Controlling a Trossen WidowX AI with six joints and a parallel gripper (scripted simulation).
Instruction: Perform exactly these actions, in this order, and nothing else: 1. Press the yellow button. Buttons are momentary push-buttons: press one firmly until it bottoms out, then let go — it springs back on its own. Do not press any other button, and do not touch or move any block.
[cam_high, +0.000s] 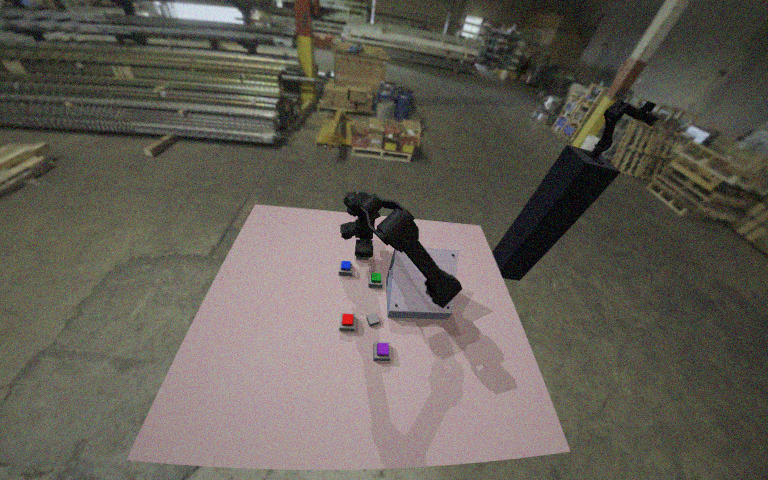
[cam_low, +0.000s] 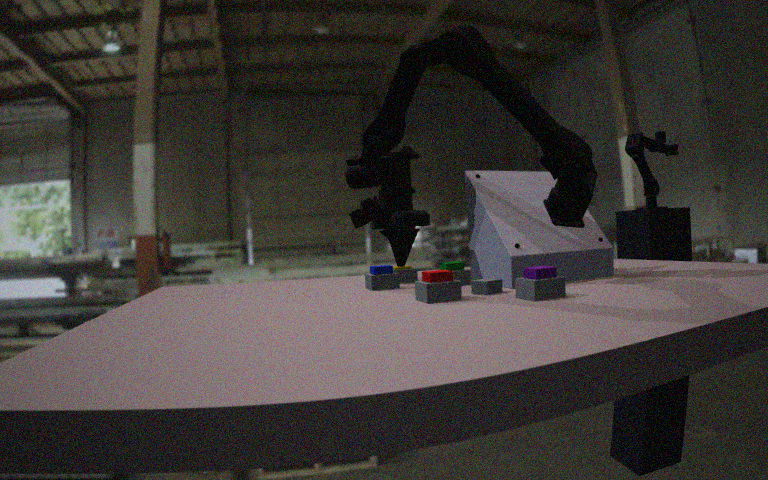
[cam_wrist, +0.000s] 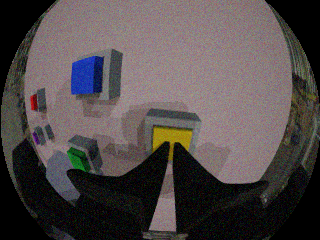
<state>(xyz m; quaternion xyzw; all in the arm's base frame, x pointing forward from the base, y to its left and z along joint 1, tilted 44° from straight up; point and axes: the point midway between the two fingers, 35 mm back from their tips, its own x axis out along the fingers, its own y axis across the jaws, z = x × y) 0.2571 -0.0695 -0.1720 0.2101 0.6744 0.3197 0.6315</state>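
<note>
Now: the yellow button 1 cm below my gripper tip. Also, from my gripper tip: blue button: 9 cm to the left, 5 cm ahead; then small grey block: 27 cm to the left, 8 cm behind, 2 cm below; then green button: 12 cm to the left, 7 cm behind.
</note>
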